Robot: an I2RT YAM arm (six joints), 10 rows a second.
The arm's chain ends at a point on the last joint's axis. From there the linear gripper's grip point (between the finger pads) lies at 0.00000 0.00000 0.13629 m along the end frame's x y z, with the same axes.
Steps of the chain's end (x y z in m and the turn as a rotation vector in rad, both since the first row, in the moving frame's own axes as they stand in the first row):
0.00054 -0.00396 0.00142 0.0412 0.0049 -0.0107
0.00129 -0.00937 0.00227 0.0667 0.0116 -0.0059
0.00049 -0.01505 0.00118 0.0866 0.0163 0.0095
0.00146 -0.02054 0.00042 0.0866 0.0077 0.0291
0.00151 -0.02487 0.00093 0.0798 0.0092 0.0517
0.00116 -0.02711 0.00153 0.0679 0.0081 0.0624
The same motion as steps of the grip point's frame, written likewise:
0.00118 -0.00958 0.00130 0.0412 0.0049 -0.0107
0.00284 -0.01846 0.00196 0.0667 0.0116 -0.0059
0.00276 -0.02683 0.00065 0.0866 0.0163 0.0095
0.00268 -0.03231 -0.00009 0.0866 0.0077 0.0291
0.00304 -0.03570 0.00049 0.0798 0.0092 0.0517
0.00255 -0.03632 0.00121 0.0679 0.0081 0.0624

